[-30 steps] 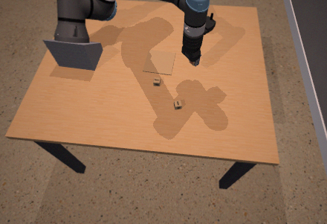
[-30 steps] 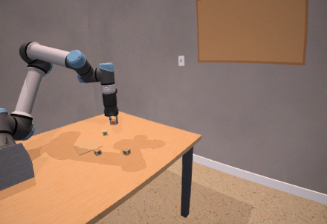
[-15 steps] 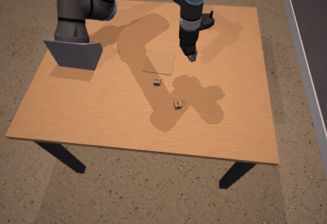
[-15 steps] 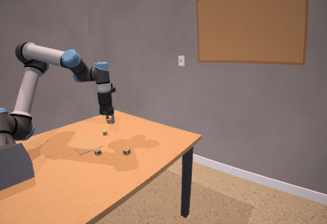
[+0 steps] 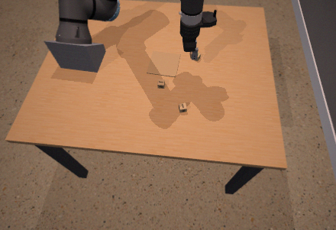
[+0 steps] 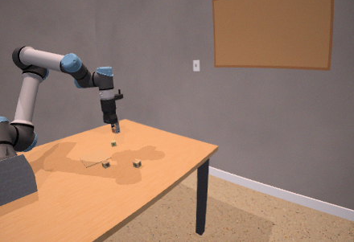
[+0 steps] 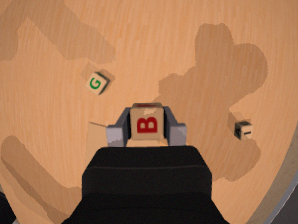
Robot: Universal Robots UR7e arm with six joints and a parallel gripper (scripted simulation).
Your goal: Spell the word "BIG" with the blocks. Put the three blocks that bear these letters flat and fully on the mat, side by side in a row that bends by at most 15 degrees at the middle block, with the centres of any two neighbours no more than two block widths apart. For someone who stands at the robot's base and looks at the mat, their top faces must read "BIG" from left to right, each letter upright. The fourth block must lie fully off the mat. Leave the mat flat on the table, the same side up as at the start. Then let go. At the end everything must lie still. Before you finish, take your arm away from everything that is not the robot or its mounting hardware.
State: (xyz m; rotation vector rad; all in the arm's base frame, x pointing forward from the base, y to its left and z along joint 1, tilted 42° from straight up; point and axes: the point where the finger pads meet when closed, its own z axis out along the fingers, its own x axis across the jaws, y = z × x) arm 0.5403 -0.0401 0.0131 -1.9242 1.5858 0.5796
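My gripper is now 14 cm past the tan mat, 4 cm to the right of it and 13 cm above it. Also, from my hand: B block (right at my hand).
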